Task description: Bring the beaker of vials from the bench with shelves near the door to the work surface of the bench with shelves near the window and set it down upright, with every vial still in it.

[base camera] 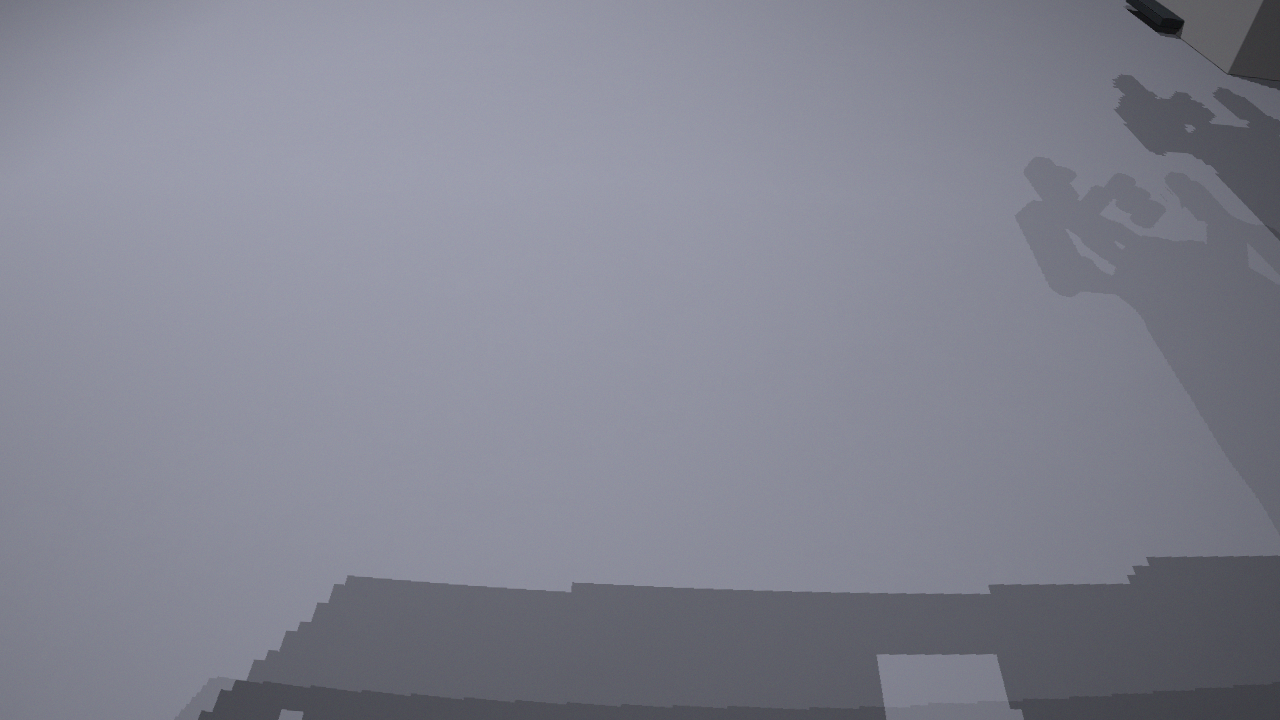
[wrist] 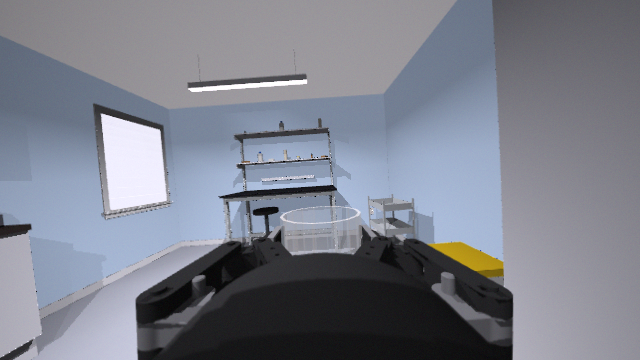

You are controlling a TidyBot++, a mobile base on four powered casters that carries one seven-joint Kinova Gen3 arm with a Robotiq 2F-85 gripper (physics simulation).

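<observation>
The clear beaker (wrist: 320, 235) stands upright between the fingers in the wrist view, its round rim showing above the gripper's black body. Faint upright lines of vials show inside it; how many cannot be told. My gripper (wrist: 321, 235) is shut on the beaker; the fingertips are partly hidden by its body. The bench with shelves (wrist: 280, 192) near the window (wrist: 134, 162) stands across the room at the far wall, with a black work surface and two shelves above. The bench near the door does not show in the wrist view.
A black stool (wrist: 265, 211) stands at the far bench. A grey cart (wrist: 399, 205) is right of it. A yellow top (wrist: 467, 256) lies nearer at right, beside a grey wall (wrist: 570, 175). A white cabinet (wrist: 17, 290) is at left. A pale block-like corner (base camera: 1221, 31) shows in the base view.
</observation>
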